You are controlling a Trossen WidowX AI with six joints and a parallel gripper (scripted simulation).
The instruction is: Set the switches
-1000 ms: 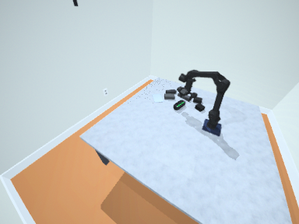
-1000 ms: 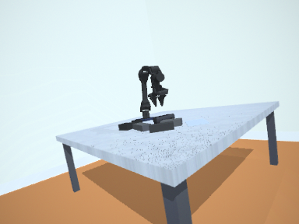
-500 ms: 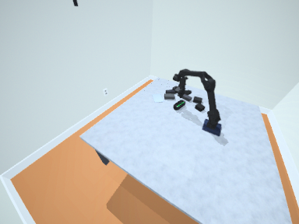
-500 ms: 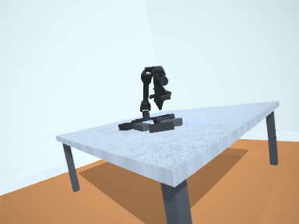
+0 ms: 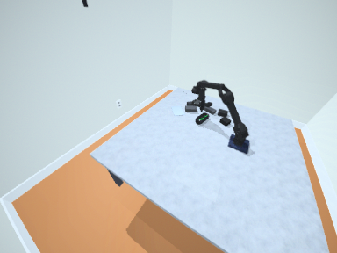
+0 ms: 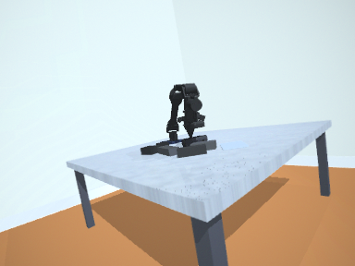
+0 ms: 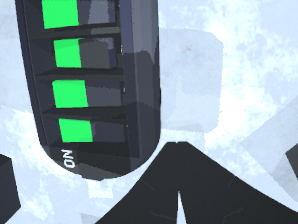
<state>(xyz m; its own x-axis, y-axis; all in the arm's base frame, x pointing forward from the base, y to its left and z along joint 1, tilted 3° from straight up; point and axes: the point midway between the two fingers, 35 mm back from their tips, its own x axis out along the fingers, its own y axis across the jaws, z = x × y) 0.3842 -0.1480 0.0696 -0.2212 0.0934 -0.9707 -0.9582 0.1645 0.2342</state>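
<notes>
My gripper tip is 120 mm short of the block, 30 mm to the left of it and 40 mm above it. The rest, counted from my gripper tip: bar: 10 mm behind, 140 mm to the right, 40 mm below; white sheet: 220 mm ahead, 60 mm to the left, 50 mm below.
</notes>
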